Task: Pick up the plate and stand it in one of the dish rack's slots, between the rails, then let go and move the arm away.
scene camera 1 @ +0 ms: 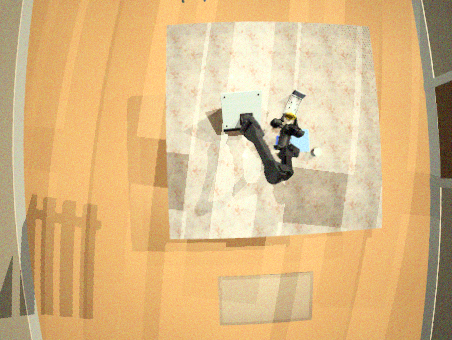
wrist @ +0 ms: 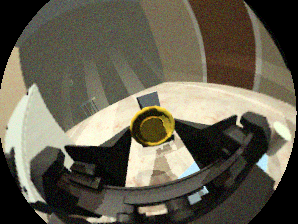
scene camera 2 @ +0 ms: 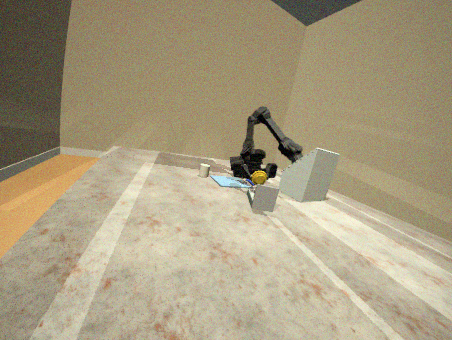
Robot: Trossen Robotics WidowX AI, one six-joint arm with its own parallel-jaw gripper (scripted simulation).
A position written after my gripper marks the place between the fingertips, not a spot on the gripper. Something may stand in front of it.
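A yellow plate [wrist: 152,126] is carried by my gripper, which is visible in the wrist view [wrist: 152,124] and in scene camera 2 [scene camera 2: 259,178].
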